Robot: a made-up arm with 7 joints.
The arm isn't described. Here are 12 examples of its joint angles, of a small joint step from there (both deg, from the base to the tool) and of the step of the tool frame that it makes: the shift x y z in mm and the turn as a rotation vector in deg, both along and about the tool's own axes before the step.
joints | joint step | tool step
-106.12 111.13 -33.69 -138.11 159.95 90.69 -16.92 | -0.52 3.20 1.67 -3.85 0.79 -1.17 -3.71 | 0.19 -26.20 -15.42 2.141 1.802 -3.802
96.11 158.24 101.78 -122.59 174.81 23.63 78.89 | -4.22 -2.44 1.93 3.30 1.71 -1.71 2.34 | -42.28 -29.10 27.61 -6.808 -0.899 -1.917
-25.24 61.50 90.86 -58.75 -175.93 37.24 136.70 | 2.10 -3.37 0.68 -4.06 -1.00 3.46 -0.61 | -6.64 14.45 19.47 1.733 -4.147 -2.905
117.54 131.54 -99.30 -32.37 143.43 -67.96 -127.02 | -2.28 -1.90 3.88 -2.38 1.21 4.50 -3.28 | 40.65 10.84 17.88 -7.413 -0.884 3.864
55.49 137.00 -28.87 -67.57 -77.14 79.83 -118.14 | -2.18 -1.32 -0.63 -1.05 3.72 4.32 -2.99 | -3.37 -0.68 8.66 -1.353 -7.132 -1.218
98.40 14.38 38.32 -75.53 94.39 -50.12 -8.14 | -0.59 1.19 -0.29 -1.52 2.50 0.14 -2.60 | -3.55 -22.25 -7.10 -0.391 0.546 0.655
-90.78 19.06 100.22 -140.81 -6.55 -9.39 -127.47 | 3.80 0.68 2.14 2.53 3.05 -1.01 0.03 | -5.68 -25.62 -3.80 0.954 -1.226 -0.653
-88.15 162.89 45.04 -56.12 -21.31 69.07 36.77 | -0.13 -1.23 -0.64 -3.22 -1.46 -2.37 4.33 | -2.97 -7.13 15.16 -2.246 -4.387 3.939
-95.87 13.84 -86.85 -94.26 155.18 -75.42 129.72 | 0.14 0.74 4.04 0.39 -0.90 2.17 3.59 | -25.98 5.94 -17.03 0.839 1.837 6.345
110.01 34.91 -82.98 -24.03 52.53 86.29 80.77 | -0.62 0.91 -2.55 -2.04 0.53 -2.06 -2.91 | -0.61 0.66 3.30 -2.093 -2.245 -4.250
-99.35 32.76 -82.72 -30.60 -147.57 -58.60 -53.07 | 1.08 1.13 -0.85 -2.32 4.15 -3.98 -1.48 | -5.86 13.75 -6.31 5.514 1.001 -1.164
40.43 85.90 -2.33 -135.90 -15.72 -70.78 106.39 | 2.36 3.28 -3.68 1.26 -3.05 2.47 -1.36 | -29.24 -0.16 6.00 3.686 2.550 4.638
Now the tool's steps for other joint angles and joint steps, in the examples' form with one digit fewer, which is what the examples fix.
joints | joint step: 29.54 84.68 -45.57 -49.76 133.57 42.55 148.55 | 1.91 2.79 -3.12 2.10 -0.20 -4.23 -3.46
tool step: 14.2 -35.2 30.2 -8.74 0.76 -3.37
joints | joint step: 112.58 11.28 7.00 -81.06 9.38 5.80 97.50 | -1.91 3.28 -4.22 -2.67 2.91 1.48 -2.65
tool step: -17.8 -34.5 -13.4 -2.00 4.97 -3.96
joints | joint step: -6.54 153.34 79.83 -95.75 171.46 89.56 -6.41 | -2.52 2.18 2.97 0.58 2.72 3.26 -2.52
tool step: 18.0 -50.4 -2.6 -0.63 3.94 -7.20
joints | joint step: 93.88 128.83 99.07 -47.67 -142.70 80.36 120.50 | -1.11 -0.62 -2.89 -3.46 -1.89 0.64 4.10
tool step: 13.2 -4.8 -9.8 -0.09 -4.44 6.12
